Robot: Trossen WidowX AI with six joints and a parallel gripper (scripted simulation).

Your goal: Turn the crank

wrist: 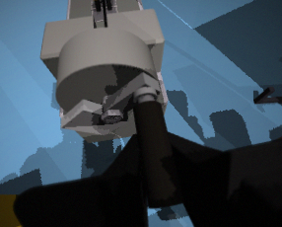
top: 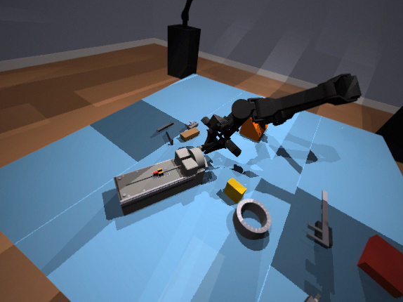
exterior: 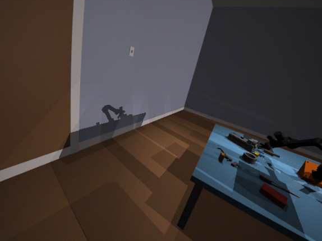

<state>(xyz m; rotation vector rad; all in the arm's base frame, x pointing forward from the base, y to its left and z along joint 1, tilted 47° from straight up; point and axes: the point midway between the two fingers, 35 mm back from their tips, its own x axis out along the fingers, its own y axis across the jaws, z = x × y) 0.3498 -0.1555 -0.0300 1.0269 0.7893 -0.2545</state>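
My gripper tip is 15 cm to the right of the yellow block, 5 cm short of it and 5 cm above it. From my gripper tip the other things lie so: dark crank handle: 3 cm above, 1 cm to the left, 1 cm behind; red pointer: 16 cm ahead, 8 cm to the right; brown block: 14 cm behind, 12 cm to the right, 7 cm below.
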